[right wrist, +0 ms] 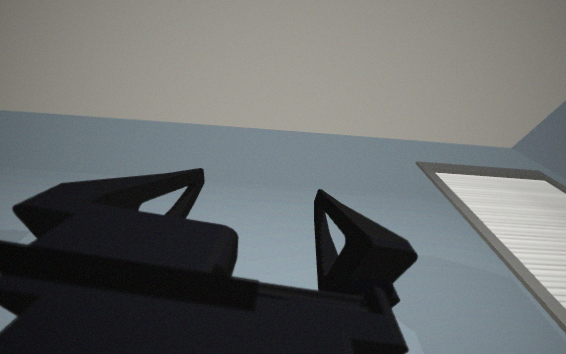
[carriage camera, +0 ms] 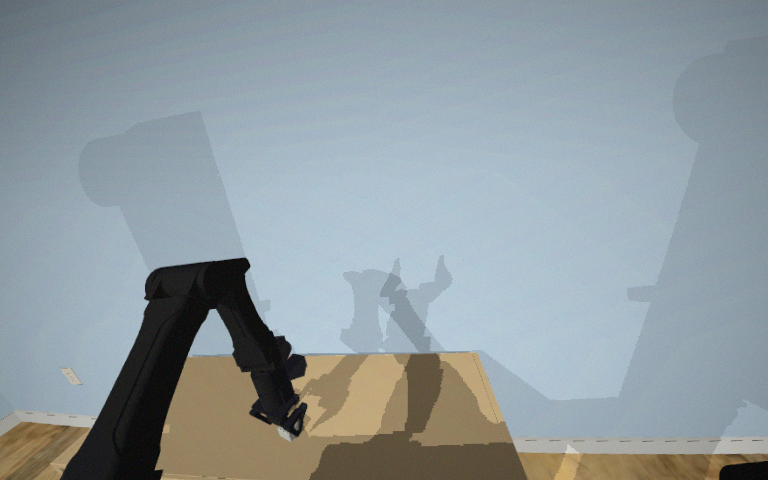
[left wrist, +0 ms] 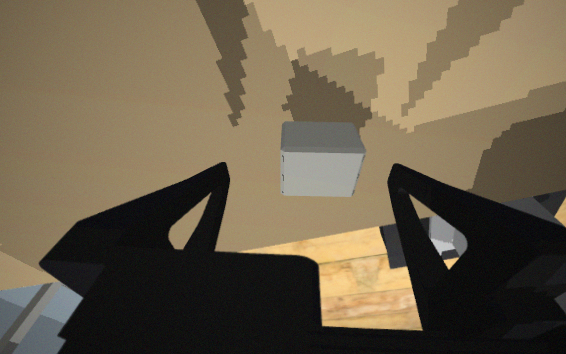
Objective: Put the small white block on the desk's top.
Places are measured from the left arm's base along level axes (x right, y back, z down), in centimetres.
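Pixels of known places: left gripper, fingertip midpoint: (carriage camera: 285, 428) (left wrist: 307, 171); right gripper, fingertip midpoint: (right wrist: 261, 185).
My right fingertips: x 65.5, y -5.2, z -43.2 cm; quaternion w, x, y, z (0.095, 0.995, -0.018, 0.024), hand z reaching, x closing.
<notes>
Ahead of a thing's pixels: the offset from my right fingertips to its top centre. "pt": to the spot under its first point. Level surfaces: height alone.
The small white block {dx -66.5, dy -26.7, dz +64.5 cm} (carriage camera: 286, 433) (left wrist: 321, 172) sits on the tan wooden top of the desk {dz +67.6 cm} (carriage camera: 215, 418) (left wrist: 125, 100). My left gripper (carriage camera: 283, 425) (left wrist: 307, 171) is open above the desk. In the left wrist view the block shows between its two fingertips, with a gap on each side; in the carriage view the gripper partly hides the block. How far the tips are above the desk top is hard to tell. My right gripper (right wrist: 261, 185) is open and empty, up in the air in front of the blue wall, away from the desk.
A blue wall (carriage camera: 509, 226) (right wrist: 280, 160) stands behind the desk. Wooden floor {dz +128.5 cm} (left wrist: 365, 280) shows past the desk's edge, with a dark part (left wrist: 395, 250) of something there. A window with blinds {pt dx +119.6, dy -45.1, dz -41.7 cm} (right wrist: 505, 215) is at the right in the right wrist view.
</notes>
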